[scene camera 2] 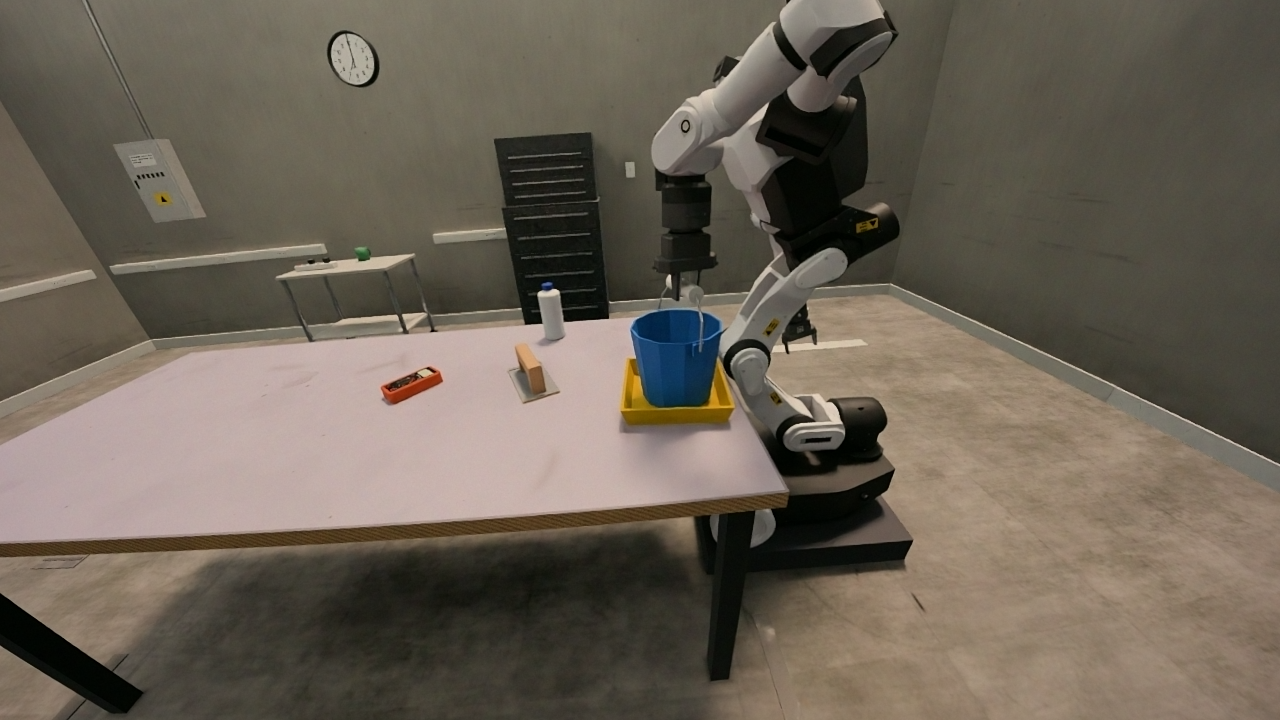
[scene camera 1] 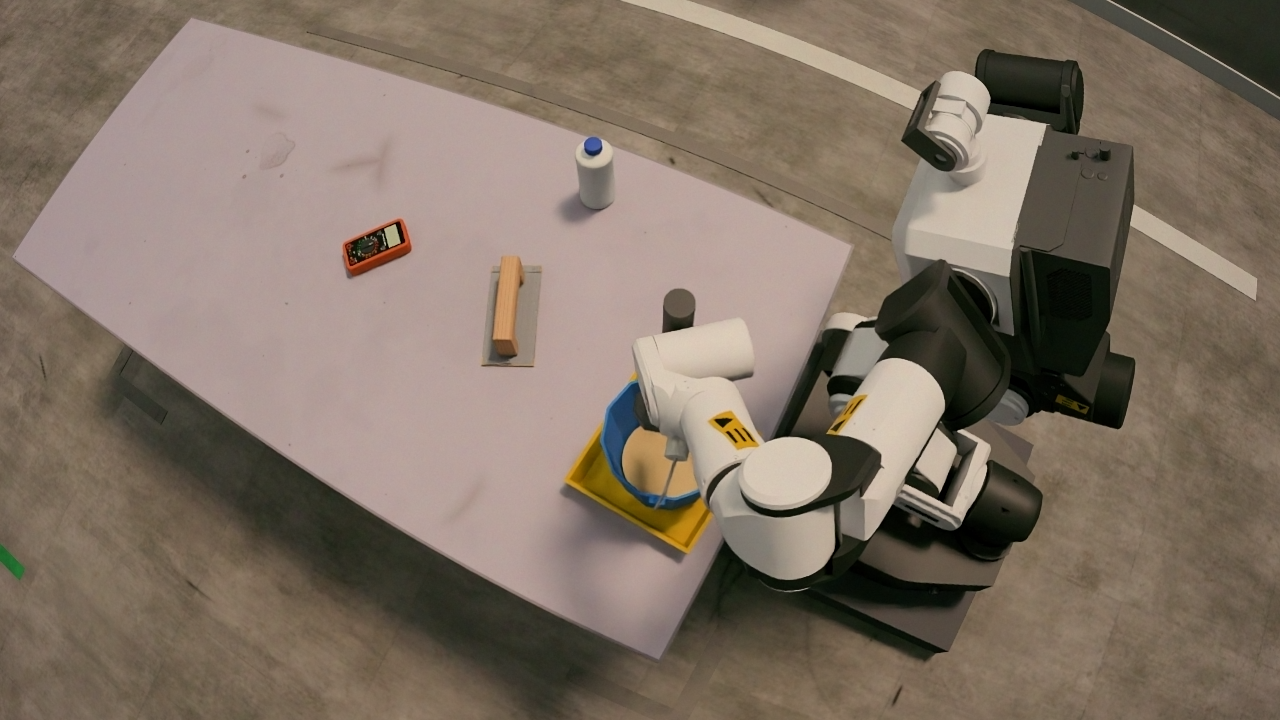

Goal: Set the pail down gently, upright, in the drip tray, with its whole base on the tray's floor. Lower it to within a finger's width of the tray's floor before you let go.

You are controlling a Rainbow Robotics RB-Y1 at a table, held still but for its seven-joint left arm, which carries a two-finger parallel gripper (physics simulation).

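The blue pail (scene camera 1: 615, 440) (scene camera 2: 677, 362) stands upright within the outline of the yellow drip tray (scene camera 1: 626, 515) (scene camera 2: 677, 415) at the table's right end. Its base shows just above the tray's front wall in scene camera 2; whether it touches the tray's floor cannot be told. The pail's wire handle is raised, with a pale grip at its top. My gripper (scene camera 2: 682, 291) points straight down above the pail, shut on the handle's grip. In scene camera 1 the wrist and forearm hide the fingers and part of the pail and tray.
A dark cylinder (scene camera 1: 678, 307) stands behind the tray in scene camera 1. A wooden-handled trowel (scene camera 1: 507, 308) (scene camera 2: 529, 368), a white bottle with a blue cap (scene camera 1: 595, 177) (scene camera 2: 550, 313) and an orange multimeter (scene camera 1: 376, 246) (scene camera 2: 411, 384) are farther along the table (scene camera 1: 268, 295) (scene camera 2: 295, 447).
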